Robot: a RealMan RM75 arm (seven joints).
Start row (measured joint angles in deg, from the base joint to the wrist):
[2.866 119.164 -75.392 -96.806 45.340 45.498 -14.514]
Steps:
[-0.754 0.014 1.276 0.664 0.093 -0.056 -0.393]
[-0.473 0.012 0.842 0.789 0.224 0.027 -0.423]
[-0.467 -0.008 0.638 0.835 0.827 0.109 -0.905]
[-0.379 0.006 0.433 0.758 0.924 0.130 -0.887]
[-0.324 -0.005 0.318 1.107 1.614 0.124 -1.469]
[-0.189 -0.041 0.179 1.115 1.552 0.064 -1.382]
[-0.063 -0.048 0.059 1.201 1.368 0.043 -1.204]
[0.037 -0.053 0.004 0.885 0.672 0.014 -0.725]
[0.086 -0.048 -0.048 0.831 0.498 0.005 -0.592]
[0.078 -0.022 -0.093 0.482 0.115 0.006 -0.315]
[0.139 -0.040 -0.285 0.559 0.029 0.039 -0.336]
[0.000 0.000 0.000 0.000 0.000 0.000 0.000]
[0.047 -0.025 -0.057 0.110 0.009 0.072 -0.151]
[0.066 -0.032 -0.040 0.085 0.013 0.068 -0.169]
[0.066 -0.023 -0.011 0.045 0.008 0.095 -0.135]
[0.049 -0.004 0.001 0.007 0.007 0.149 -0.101]
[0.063 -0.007 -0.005 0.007 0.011 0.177 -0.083]
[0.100 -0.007 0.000 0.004 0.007 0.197 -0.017]
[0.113 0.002 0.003 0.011 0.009 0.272 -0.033]
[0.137 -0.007 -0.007 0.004 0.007 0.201 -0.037]
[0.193 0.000 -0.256 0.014 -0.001 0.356 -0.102]
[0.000 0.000 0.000 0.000 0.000 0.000 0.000]
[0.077 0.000 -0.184 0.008 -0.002 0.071 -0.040]
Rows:
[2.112 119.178 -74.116 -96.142 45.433 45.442 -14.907]
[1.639 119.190 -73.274 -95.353 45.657 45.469 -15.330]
[1.172 119.182 -72.636 -94.518 46.484 45.578 -16.235]
[0.793 119.188 -72.203 -93.760 47.408 45.708 -17.122]
[0.469 119.183 -71.885 -92.653 49.022 45.832 -18.591]
[0.280 119.142 -71.706 -91.538 50.574 45.896 -19.973]
[0.217 119.094 -71.647 -90.337 51.942 45.939 -21.177]
[0.254 119.041 -71.643 -89.452 52.614 45.953 -21.902]
[0.340 118.993 -71.691 -88.621 53.112 45.958 -22.494]
[0.418 118.971 -71.784 -88.139 53.227 45.964 -22.809]
[0.557 118.931 -72.069 -87.580 53.256 46.003 -23.145]
[0.557 118.931 -72.069 -87.580 53.256 46.003 -23.145]
[0.604 118.906 -72.126 -87.470 53.265 46.075 -23.296]
[0.670 118.874 -72.166 -87.385 53.278 46.143 -23.465]
[0.736 118.851 -72.177 -87.340 53.286 46.238 -23.600]
[0.785 118.847 -72.176 -87.333 53.293 46.387 -23.701]
[0.848 118.840 -72.181 -87.326 53.304 46.564 -23.784]
[0.948 118.833 -72.181 -87.322 53.311 46.761 -23.801]
[1.061 118.835 -72.178 -87.311 53.320 47.033 -23.834]
[1.198 118.828 -72.185 -87.307 53.327 47.234 -23.871]
[1.391 118.828 -72.441 -87.293 53.326 47.590 -23.973]
[1.391 118.828 -72.441 -87.293 53.326 47.590 -23.973]
[1.468 118.828 -72.625 -87.285 53.324 47.661 -24.013]

